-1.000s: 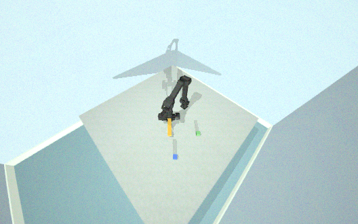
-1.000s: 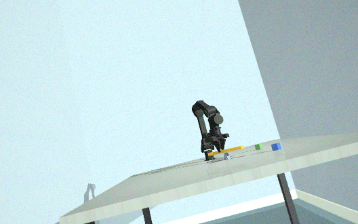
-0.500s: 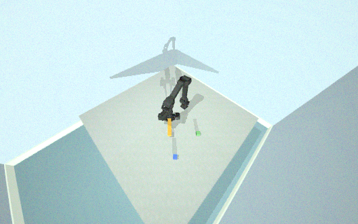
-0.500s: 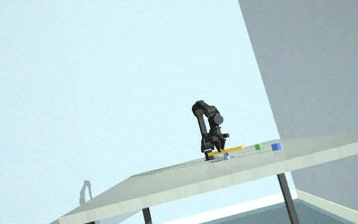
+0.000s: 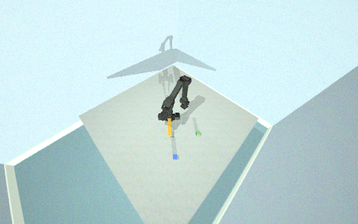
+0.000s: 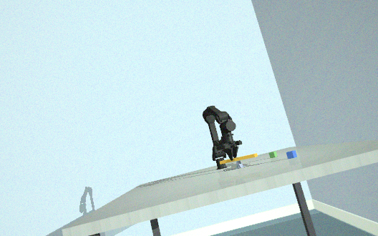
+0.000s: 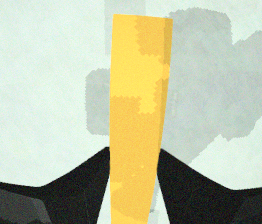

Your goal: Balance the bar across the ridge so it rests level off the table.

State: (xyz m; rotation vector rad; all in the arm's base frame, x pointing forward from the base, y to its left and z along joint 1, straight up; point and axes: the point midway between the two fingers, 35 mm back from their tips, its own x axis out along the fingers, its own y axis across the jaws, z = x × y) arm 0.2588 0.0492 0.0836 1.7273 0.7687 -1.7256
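My gripper tip is now 20 mm to the right of the bar and 20 mm short of it. From my gripper tip the other things lie so: green cube: 260 mm to the left, 110 mm behind, 30 mm below; then blue cube: 260 mm to the left, 180 mm ahead, 30 mm below.
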